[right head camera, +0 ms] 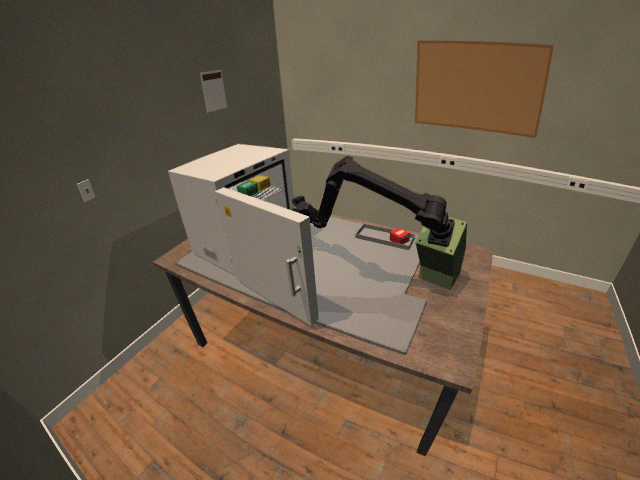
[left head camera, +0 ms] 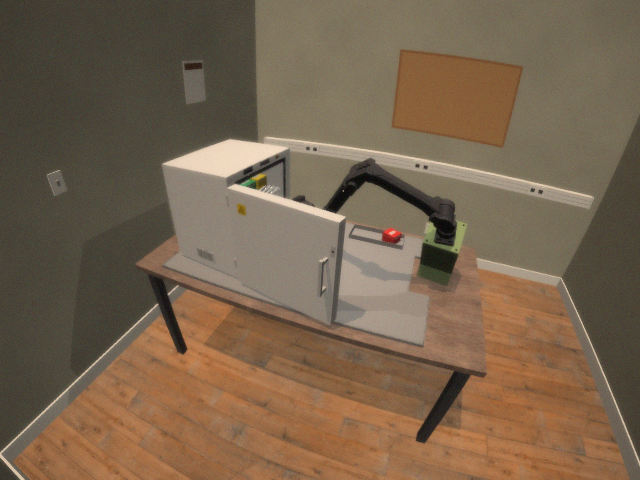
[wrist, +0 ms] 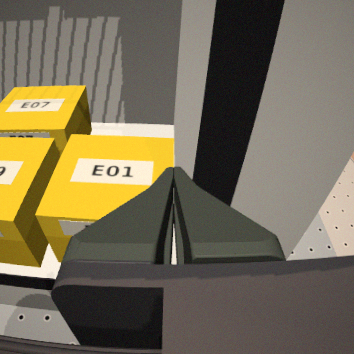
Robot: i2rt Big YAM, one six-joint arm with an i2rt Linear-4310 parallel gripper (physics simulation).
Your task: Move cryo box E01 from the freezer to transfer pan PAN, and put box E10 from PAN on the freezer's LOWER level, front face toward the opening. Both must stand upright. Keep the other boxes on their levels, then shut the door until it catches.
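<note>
The white freezer (left head camera: 199, 206) (right head camera: 201, 211) stands on the table with its door (left head camera: 284, 248) (right head camera: 266, 253) wide open. Yellow box E01 (wrist: 112, 192) stands upright on the freezer's lower level, near the side wall, with its label up. My gripper (wrist: 173, 177) is shut and empty; in the wrist view its tips overlap E01's right edge, and whether they touch it is unclear. In the head views the fingertips are hidden. A red box (left head camera: 391, 235) (right head camera: 399, 236), its label unreadable, sits at the right end of the grey transfer pan PAN (left head camera: 364, 238) (right head camera: 369, 239).
Yellow box E07 (wrist: 40, 112) stands behind E01, and another yellow box (wrist: 22, 185), its label ending in 9, stands left of it. A green box (right head camera: 247, 188) and a yellow box (right head camera: 262, 181) are on the upper wire shelf. The opening's black seal (wrist: 235, 90) runs right of the fingers.
</note>
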